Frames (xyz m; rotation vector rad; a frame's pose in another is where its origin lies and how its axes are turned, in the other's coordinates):
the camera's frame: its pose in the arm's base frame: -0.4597 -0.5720 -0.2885 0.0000 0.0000 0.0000
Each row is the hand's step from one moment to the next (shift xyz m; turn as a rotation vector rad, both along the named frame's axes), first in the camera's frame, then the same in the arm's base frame.
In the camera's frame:
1: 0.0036 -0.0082 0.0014 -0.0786 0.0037 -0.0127
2: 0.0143 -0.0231 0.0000 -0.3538 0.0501 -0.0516
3: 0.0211 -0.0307 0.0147 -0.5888 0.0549 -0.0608
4: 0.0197 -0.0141 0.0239 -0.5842 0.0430 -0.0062
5: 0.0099 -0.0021 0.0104 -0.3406 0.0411 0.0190
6: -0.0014 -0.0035 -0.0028 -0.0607 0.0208 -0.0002
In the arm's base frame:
1: 0.0036 -0.0082 0.0014 -0.0786 0.0037 -0.0127
2: 0.0143 -0.0231 0.0000 -0.3538 0.0501 -0.0516
3: 0.0211 -0.0307 0.0147 -0.5888 0.0549 -0.0608
4: 0.0197 -0.0141 0.0239 -0.5842 0.0430 -0.0062
5: 0.0099 -0.0021 0.0104 -0.3406 0.0411 0.0190
6: -0.0014 -0.0035 -0.0028 -0.0607 0.0208 -0.0002

